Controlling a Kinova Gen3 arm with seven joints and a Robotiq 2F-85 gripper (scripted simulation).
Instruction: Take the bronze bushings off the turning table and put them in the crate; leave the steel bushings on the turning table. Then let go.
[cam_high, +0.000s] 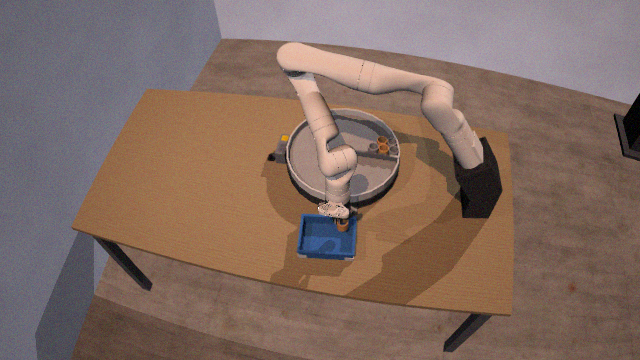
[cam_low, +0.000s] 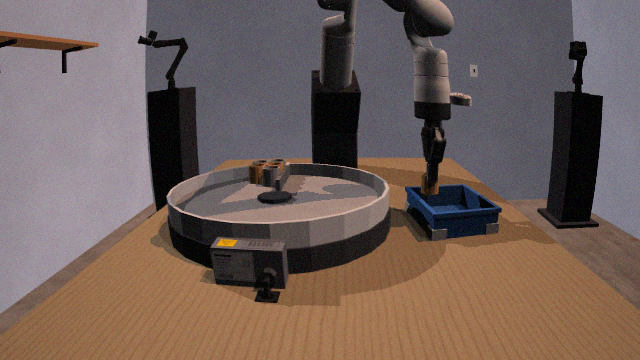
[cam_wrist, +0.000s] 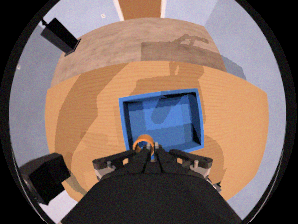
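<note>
The blue crate lies 2 cm ahead of my hand, 4 cm to the left of it and 7 cm below it.
</note>
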